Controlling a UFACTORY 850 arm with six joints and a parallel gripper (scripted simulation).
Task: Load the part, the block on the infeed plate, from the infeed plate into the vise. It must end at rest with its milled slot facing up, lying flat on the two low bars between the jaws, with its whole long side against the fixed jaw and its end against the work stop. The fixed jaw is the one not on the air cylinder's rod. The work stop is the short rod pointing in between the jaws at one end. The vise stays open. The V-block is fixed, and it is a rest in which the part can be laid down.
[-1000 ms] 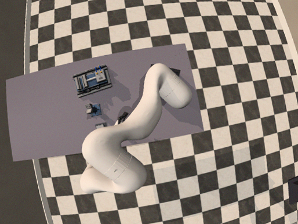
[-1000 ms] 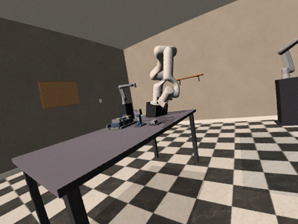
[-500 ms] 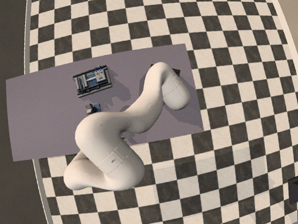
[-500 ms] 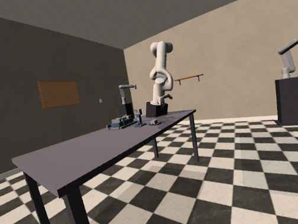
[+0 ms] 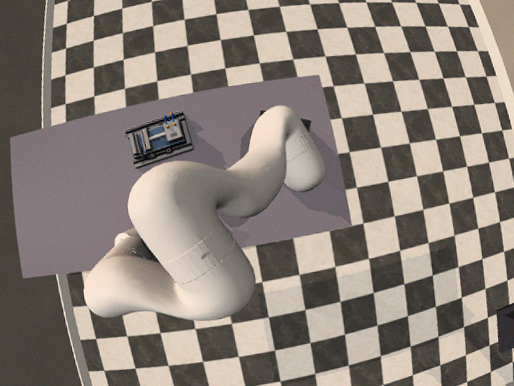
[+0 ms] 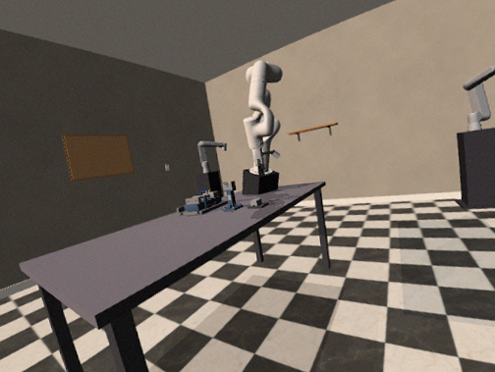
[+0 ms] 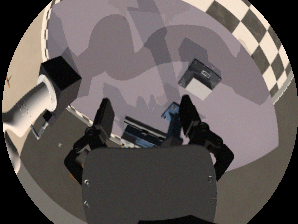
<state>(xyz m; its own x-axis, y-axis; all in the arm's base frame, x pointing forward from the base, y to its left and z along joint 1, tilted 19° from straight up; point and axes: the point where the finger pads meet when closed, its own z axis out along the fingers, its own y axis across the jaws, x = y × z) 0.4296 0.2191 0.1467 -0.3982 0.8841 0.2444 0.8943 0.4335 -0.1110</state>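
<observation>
The part lies 17 cm below my hand, 10 cm ahead of it and 2 cm to the right of it. The rest, counted from my hand: vise: 40 cm to the right, 15 cm below, 11 cm ahead; air cylinder rod: 40 cm to the right, 11 cm below, 9 cm ahead.
</observation>
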